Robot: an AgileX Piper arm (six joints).
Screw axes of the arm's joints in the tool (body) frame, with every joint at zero. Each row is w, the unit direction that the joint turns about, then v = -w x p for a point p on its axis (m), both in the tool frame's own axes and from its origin. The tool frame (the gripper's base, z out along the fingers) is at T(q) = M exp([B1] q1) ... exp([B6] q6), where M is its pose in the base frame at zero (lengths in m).
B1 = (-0.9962, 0, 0.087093, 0.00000, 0.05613, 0.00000)
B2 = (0, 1, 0, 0.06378, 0.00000, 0.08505)
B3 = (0, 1, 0, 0.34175, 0.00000, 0.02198)
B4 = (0, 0, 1, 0.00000, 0.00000, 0.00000)
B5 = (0, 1, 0, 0.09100, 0.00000, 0.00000)
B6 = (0, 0, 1, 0.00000, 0.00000, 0.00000)
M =
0.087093 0 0.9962 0.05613
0 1 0 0.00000
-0.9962 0 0.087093 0.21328
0 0 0 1
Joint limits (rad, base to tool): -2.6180..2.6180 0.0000..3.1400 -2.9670..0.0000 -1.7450..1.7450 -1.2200..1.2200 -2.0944..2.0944
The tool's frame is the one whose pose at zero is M.
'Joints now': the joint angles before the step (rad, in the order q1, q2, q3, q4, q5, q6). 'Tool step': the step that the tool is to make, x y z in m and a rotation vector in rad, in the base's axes. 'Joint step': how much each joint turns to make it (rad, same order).
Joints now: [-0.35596 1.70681 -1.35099 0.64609 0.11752 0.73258]
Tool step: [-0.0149 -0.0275 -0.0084 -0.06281 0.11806 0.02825]
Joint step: [-0.09164 0.00152 -0.00027 -0.01460 0.11901 -0.11935]
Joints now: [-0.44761 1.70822 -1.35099 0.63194 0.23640 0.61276]
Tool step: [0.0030 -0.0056 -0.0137 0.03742 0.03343 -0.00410]
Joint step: [-0.01276 0.03144 -0.00025 0.02278 0.02040 -0.00724]
